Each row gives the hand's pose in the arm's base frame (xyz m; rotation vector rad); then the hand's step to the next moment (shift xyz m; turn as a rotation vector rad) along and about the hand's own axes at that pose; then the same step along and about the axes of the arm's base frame.
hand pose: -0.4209 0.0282 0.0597 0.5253 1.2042 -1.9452
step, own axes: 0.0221 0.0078 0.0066 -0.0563 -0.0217 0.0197
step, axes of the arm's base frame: -0.0071 -0.0165 -0.0164 0.0186 0.0104 0.0598
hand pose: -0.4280 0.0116 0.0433 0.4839 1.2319 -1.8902
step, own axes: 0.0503 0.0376 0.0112 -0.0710 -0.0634 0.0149
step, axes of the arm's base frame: 0.0010 -0.0384 -0.0509 -0.0062 0.0290 0.0917
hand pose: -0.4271 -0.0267 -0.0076 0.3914 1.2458 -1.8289
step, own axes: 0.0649 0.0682 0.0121 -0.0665 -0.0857 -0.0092
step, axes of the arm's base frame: 0.0190 -0.0501 -0.0783 -0.0313 0.0506 0.0912
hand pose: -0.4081 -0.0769 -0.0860 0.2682 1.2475 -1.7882
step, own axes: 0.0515 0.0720 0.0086 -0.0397 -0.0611 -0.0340
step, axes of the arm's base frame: 0.0291 -0.0408 -0.0735 -0.0350 0.0547 0.0475
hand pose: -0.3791 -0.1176 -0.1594 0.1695 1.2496 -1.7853
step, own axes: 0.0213 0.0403 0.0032 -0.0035 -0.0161 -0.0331
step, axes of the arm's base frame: 0.0188 -0.0178 -0.0377 -0.0220 0.0296 -0.0029
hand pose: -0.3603 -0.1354 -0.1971 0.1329 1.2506 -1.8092
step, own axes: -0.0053 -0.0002 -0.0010 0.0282 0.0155 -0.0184
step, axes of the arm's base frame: 0.0026 0.0040 0.0025 -0.0124 -0.0038 -0.0347
